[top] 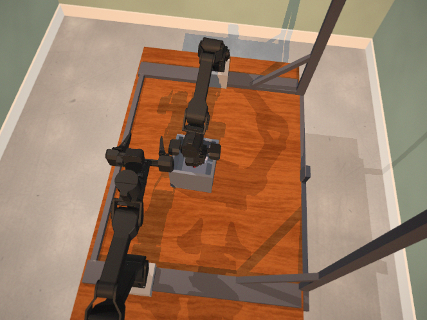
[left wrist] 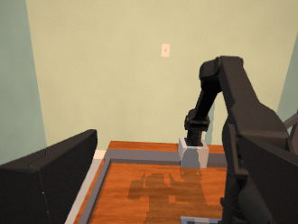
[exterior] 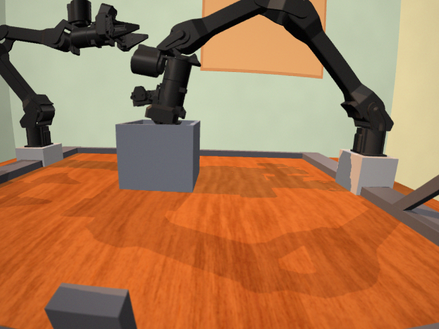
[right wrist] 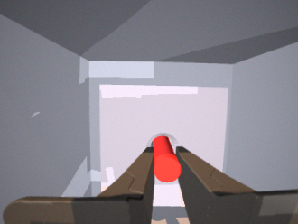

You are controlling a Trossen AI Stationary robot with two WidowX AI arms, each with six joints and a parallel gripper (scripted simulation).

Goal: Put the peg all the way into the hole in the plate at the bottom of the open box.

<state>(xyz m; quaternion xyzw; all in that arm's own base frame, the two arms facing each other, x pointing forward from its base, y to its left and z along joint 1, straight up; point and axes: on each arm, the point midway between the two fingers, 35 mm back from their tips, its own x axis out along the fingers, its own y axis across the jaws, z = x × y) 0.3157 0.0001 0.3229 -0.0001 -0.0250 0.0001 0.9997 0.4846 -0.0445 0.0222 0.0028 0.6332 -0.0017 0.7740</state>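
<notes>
Now: right hand 60 mm above the red peg. The rest, counted from my right hand: pale plate 70 mm below.
</notes>
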